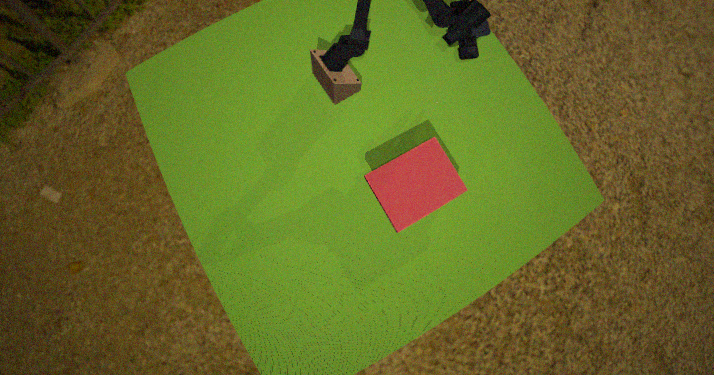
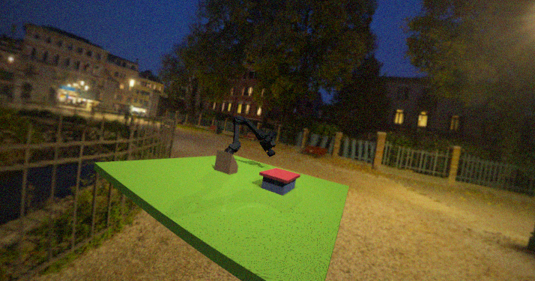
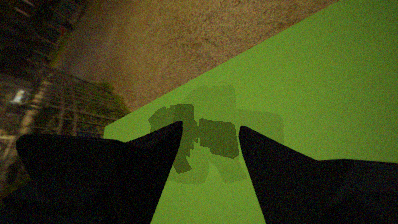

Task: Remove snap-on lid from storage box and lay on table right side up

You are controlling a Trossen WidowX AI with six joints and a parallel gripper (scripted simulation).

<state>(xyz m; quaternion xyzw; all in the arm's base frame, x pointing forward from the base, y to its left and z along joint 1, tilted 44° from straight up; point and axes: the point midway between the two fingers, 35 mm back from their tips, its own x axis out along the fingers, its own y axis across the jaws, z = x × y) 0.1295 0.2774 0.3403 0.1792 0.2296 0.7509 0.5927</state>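
Right now my gripper tip is 44 cm to the left of the red lid, 33 cm short of it and 5 cm above it. From my gripper tip the other things lie so: storage box (44 cm to the right, 33 cm ahead, 9 cm below).
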